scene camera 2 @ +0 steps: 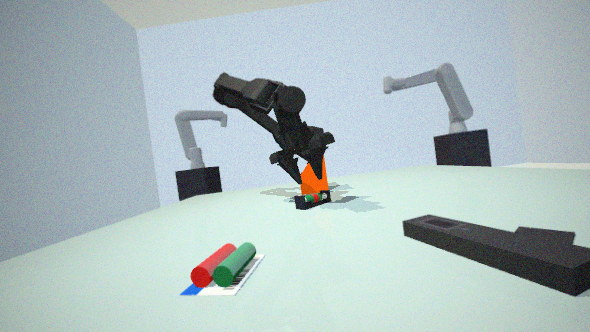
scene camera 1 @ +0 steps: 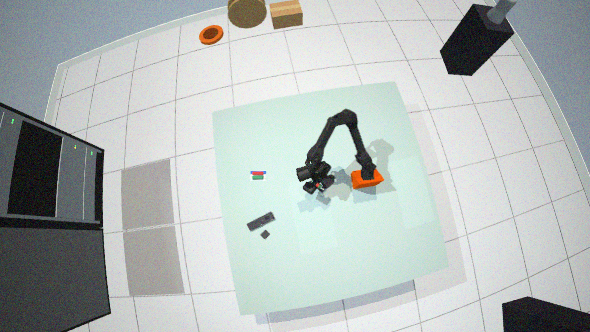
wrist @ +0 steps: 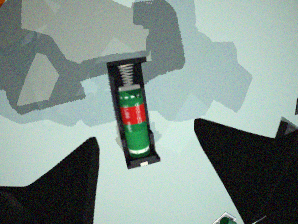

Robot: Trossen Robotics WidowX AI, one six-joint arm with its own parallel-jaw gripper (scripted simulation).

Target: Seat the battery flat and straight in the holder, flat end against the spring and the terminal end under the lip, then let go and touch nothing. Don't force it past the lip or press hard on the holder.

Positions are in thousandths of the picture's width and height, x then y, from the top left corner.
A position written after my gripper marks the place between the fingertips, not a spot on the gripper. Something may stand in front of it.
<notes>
My gripper (scene camera 2: 526,547) is open, holding nothing. Further things: a battery (wrist: 445,489) and a barcode card (scene camera 2: 379,824).
My gripper shows as well in the wrist view (wrist: 492,600).
</notes>
